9 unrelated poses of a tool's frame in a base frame.
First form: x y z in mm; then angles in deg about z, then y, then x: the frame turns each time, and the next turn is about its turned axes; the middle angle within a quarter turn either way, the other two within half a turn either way.
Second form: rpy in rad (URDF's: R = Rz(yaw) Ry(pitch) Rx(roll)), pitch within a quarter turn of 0, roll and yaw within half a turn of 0; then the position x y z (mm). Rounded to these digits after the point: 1 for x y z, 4 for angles.
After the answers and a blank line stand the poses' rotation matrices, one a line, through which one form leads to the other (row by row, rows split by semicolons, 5 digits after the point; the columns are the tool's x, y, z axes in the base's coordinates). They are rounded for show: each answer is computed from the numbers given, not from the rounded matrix.
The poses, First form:
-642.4 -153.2 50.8 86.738 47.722 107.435
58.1 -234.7 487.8 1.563 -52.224 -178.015
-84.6 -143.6 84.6 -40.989 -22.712 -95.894
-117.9 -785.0 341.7 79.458 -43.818 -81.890
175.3 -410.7 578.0 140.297 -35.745 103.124
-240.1 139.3 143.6 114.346 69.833 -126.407
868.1 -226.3 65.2 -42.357 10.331 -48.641
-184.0 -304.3 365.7 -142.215 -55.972 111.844
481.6 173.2 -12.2 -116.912 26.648 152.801
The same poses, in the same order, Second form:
1.8751 0.8329 1.5139 -642.4 -153.2 50.8
-3.1069 -0.9115 0.0273 58.1 -234.7 487.8
-1.6737 -0.3964 -0.7154 -84.6 -143.6 84.6
-1.4293 -0.7648 1.3868 -117.9 -785.0 341.7
1.7999 -0.6239 2.4486 175.3 -410.7 578.0
-2.2062 1.2188 1.9957 -240.1 139.3 143.6
-0.8489 0.1803 -0.7393 868.1 -226.3 65.2
1.9520 -0.9769 -2.4821 -184.0 -304.3 365.7
2.6669 0.4651 -2.0405 481.6 173.2 -12.2

0.03828 0.33931 0.93990; 0.67164 0.68770 -0.27562; -0.73989 0.64182 -0.20157
0.61235 0.05463 0.78870; 0.01671 -0.99828 0.05617; 0.79041 -0.02122 -0.61221
0.69630 0.22255 0.68237; -0.60505 -0.32942 0.72484; 0.38610 -0.91758 -0.09473
0.13201 -0.01329 -0.99116; 0.70936 0.69969 0.08510; 0.69237 -0.71433 0.10179
-0.62444 0.58276 0.52007; 0.51847 -0.18874 0.83400; 0.58418 0.79043 -0.18429
-0.14212 0.85218 -0.50358; 0.31410 -0.44362 -0.83937; -0.93869 -0.27747 -0.20462
0.72698 0.34573 0.59327; -0.66283 0.57898 0.47481; -0.17933 -0.73842 0.65006
-0.44226 0.37998 -0.81242; -0.34287 0.76539 0.54463; 0.82876 0.51942 -0.20822
-0.40454 -0.88589 -0.22702; -0.79699 0.21977 0.56260; -0.44851 0.40853 -0.79495

